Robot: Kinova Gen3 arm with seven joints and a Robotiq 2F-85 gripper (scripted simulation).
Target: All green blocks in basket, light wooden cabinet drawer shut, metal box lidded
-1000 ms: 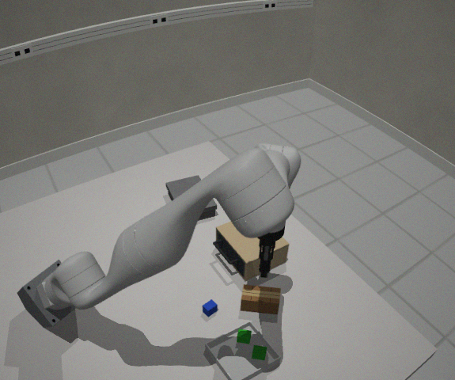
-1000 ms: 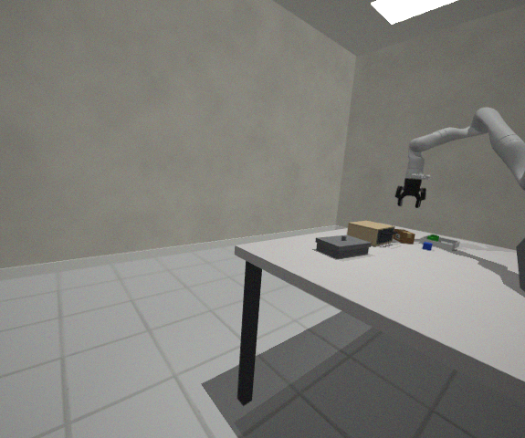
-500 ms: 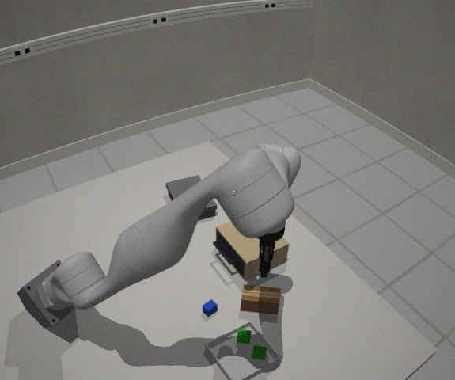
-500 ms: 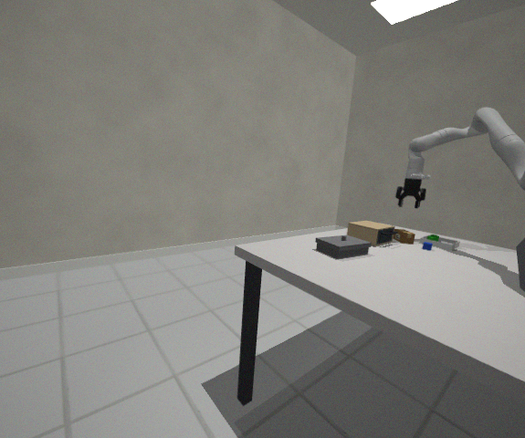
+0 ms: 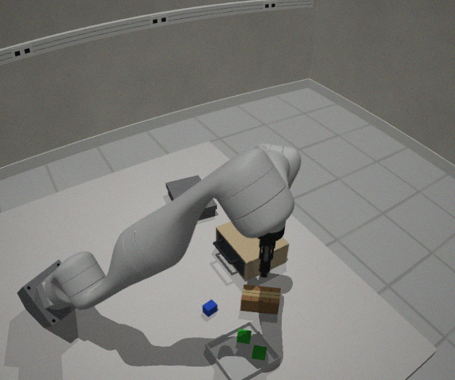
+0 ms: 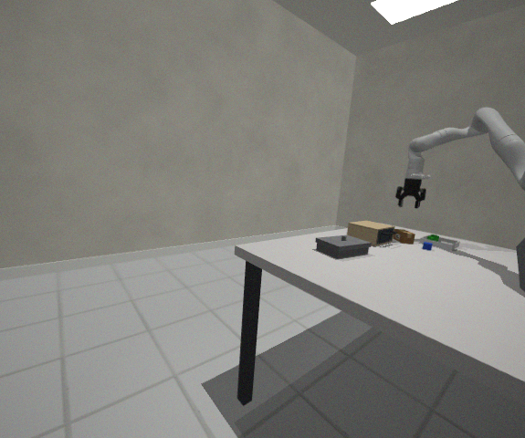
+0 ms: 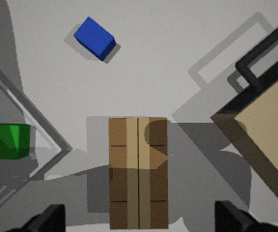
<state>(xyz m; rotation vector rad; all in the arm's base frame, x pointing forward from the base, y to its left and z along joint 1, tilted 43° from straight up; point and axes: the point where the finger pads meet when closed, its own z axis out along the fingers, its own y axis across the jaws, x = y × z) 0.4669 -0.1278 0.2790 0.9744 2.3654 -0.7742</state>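
The darker brown wooden box is 15 cm below my hand. Also, from my hand: blue block (12 cm behind, 8 cm to the left, 17 cm below); then red block (1 cm ahead, 2 cm to the right, 17 cm below); then light wooden cabinet (11 cm ahead, 17 cm to the left, 15 cm below).
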